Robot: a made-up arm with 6 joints.
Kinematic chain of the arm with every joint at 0, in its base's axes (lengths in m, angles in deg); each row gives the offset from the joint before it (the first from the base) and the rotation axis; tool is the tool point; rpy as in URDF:
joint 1: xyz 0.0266 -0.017 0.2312 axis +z
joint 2: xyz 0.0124 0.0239 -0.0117 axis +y
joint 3: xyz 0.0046 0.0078 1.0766 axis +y
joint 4: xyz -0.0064 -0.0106 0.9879 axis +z
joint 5: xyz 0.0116 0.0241 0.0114 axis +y
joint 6: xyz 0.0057 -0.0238 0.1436 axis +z
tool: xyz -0.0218 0.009 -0.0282 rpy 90 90 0
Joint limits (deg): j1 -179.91..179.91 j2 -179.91..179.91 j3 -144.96..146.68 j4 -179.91..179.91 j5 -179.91..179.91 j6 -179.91..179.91
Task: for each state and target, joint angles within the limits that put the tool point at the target. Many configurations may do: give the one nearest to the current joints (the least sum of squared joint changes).
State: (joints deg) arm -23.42 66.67 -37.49 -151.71 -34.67 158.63
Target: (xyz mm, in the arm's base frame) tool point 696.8 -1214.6 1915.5
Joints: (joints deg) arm -62.61 45.45 -13.74 -152.49 -27.26 160.94
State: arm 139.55 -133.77 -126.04 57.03 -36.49 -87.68
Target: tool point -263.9 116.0 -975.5
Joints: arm 154.54 -137.91 -108.63 55.47 -30.71 -88.63
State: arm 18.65 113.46 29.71 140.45 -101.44 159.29
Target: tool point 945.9 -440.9 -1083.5
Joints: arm -22.72 106.72 70.21 138.95 -107.72 158.73
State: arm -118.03 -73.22 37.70 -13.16 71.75 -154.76
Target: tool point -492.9 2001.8 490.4
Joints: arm -75.87 -89.53 7.69 -15.95 52.34 -155.16
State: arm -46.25 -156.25 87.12 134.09 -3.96 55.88
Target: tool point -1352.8 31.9 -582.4
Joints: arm -1.28 -163.82 85.10 133.44 -6.63 55.12
